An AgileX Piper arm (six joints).
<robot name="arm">
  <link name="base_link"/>
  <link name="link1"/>
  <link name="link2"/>
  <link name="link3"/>
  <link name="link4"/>
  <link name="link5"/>
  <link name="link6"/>
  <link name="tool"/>
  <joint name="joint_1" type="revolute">
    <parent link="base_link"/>
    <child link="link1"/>
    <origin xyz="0 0 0.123" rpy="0 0 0"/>
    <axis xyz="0 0 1"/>
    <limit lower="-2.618" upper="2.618"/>
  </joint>
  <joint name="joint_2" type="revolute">
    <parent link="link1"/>
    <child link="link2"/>
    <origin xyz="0 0 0" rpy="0 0 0"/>
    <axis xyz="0 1 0"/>
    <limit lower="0" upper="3.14"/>
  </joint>
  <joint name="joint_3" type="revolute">
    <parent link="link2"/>
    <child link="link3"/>
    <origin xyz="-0.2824 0 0.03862" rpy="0 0 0"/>
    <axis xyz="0 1 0"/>
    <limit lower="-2.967" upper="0"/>
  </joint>
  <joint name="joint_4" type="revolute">
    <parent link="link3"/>
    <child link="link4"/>
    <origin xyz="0.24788 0 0.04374" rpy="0 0 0"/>
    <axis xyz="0.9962 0 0.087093"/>
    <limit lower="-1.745" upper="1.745"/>
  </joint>
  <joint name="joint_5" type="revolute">
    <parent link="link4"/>
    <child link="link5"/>
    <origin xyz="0 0 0" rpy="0 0 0"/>
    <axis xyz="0 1 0"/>
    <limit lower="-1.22" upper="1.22"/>
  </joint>
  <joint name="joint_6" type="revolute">
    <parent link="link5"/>
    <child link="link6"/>
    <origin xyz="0.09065 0 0.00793" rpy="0 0 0"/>
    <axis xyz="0.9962 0 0.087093"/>
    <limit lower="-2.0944" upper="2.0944"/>
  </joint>
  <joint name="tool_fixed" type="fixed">
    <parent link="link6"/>
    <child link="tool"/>
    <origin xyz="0 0 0" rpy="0 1.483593 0"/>
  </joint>
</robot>
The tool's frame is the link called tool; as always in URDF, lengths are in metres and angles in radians.
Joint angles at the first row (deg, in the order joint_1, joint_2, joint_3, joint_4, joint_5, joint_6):
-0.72 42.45 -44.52 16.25 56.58 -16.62
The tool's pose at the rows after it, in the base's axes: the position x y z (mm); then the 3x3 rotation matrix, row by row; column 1 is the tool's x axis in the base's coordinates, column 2 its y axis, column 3 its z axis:
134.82 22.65 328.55; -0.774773 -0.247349 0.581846; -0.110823 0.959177 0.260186; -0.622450 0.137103 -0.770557
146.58 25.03 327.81; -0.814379 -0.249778 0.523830; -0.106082 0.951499 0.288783; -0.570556 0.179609 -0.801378
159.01 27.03 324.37; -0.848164 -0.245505 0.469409; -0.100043 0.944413 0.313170; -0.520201 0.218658 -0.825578
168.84 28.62 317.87; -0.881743 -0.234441 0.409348; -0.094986 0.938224 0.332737; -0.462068 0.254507 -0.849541
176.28 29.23 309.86; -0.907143 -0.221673 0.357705; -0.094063 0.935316 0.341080; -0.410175 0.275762 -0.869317
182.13 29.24 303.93; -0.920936 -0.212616 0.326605; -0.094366 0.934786 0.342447; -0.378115 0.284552 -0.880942
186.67 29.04 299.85; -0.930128 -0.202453 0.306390; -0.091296 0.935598 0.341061; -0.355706 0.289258 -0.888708
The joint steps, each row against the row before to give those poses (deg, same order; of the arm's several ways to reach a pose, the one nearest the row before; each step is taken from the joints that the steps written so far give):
0.00 4.15 -2.13 1.85 2.85 0.00
0.00 3.80 -1.85 1.52 2.15 -0.01
0.00 3.73 -1.33 1.38 1.33 0.00
0.00 3.24 -0.61 1.02 1.40 0.21
0.00 2.58 0.00 0.37 0.81 0.13
0.00 1.89 0.00 0.04 0.14 0.00
0.00 1.41 -0.10 -0.11 0.00 0.24

